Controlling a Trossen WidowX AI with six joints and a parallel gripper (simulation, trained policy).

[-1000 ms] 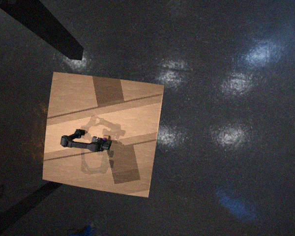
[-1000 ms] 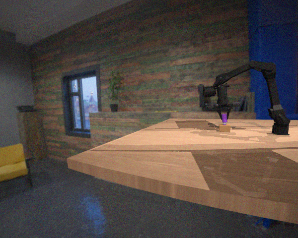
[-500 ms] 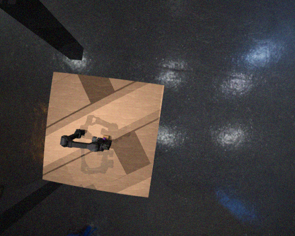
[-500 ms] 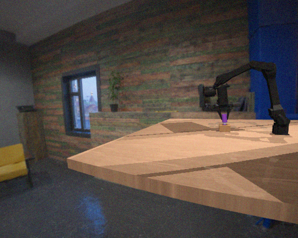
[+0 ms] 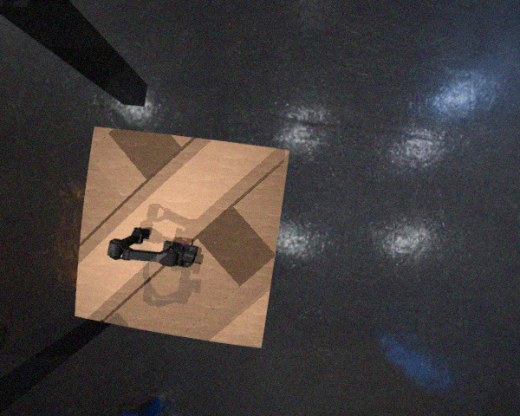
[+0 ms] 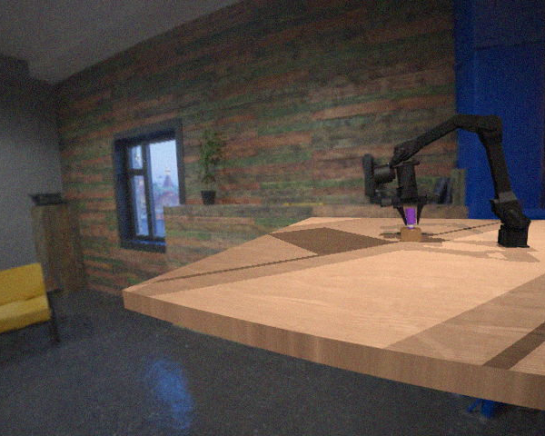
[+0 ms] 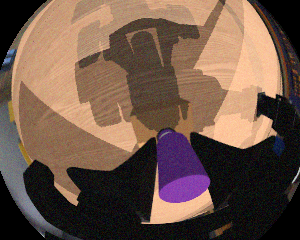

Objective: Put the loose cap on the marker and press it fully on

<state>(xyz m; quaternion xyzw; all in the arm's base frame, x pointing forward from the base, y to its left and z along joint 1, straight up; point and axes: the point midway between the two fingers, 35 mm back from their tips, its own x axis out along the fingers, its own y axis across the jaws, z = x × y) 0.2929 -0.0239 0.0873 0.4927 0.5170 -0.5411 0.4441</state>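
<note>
Now: the purple marker 3 cm above my gripper tip. The rest, counted from my gripper tip: tan holder block: 3 cm below; then purple cap: 3 cm above.
</note>
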